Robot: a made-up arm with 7 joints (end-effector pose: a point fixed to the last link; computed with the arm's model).
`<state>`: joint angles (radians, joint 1 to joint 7).
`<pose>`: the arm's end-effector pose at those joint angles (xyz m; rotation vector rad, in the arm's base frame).
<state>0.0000 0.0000 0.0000 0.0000 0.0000 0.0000 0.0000</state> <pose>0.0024 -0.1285 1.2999 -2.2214 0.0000 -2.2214</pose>
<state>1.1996 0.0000 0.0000 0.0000 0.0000 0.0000 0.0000</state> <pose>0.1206 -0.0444 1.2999 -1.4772 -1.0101 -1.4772</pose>
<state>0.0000 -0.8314 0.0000 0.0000 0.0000 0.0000 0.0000</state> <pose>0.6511 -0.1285 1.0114 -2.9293 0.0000 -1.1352</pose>
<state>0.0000 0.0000 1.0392 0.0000 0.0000 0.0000 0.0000</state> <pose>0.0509 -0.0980 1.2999 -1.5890 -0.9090 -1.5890</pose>
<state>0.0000 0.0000 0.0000 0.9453 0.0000 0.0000 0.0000</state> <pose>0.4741 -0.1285 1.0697 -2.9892 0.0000 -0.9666</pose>
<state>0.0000 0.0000 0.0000 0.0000 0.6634 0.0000 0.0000</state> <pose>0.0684 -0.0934 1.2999 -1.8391 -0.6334 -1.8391</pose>
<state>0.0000 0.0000 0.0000 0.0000 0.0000 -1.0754 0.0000</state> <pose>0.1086 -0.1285 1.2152 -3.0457 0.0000 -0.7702</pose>
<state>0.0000 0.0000 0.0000 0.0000 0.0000 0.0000 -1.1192</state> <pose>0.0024 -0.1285 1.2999 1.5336 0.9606 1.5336</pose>
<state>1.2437 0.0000 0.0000 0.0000 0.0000 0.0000 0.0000</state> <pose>0.1225 -0.0390 1.2999 -1.4459 -1.0363 -1.4459</pose>
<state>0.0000 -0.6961 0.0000 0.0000 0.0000 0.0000 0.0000</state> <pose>0.5655 -0.1285 1.0939 -2.8459 0.0000 -1.3306</pose>
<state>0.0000 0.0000 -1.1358 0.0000 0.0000 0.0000 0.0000</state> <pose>-0.0512 -0.0973 1.2999 1.5220 -0.9710 1.5220</pose>
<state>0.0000 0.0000 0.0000 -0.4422 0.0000 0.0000 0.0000</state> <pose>-0.2432 -0.1285 1.2398 -1.6802 0.0000 -2.6545</pose>
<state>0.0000 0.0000 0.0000 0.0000 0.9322 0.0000 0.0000</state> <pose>0.0861 -0.0684 1.2999 -1.6621 -0.8361 -1.6621</pose>
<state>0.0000 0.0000 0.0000 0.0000 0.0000 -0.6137 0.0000</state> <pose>0.0748 -0.1285 1.2656 -2.7887 0.0000 -1.4467</pose>
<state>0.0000 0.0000 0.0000 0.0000 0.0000 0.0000 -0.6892</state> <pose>0.0024 -0.1285 1.2999 1.8225 0.6541 1.8225</pose>
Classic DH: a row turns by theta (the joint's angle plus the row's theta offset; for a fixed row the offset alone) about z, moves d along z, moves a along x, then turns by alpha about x. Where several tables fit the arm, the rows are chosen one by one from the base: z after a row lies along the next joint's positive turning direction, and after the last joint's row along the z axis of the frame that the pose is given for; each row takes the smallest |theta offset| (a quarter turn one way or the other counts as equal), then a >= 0, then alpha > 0; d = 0 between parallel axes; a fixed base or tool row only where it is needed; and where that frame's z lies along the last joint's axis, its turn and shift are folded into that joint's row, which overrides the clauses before.
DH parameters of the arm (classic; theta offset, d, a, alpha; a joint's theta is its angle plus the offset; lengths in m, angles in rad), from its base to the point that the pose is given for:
joint 1: 0 0.4209 0 1.5708
joint 2: 0 0.0709 0 -1.5708
joint 3: 0 0.3026 0.0132 -1.5708
joint 4: 0 0.0557 -0.0287 1.5708
joint 5: 0 0.445 0 1.5708
joint 6: 1.5708 0.1133 0.1314 1.5708
joint 7: 0 0.0179 0 0

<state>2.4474 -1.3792 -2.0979 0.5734 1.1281 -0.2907 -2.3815</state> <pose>-0.2390 0.7801 0.7093 -0.9769 2.1797 -0.0463</pose>
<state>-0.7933 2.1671 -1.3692 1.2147 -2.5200 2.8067 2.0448</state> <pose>-0.5976 0.1343 0.3613 -0.0757 -0.6225 2.3091</pose>
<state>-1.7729 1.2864 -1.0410 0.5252 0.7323 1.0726 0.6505</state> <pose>-0.1818 0.7823 0.6747 -0.7470 0.2875 2.0609</pose>
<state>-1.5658 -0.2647 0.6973 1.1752 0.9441 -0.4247 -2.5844</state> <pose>0.3317 -0.4999 0.7212 -1.4019 -2.2843 -1.6086</pose>
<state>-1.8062 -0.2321 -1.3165 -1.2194 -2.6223 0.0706 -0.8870</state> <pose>0.4722 -0.2153 0.8235 -2.2167 -1.1414 -0.9960</pose>
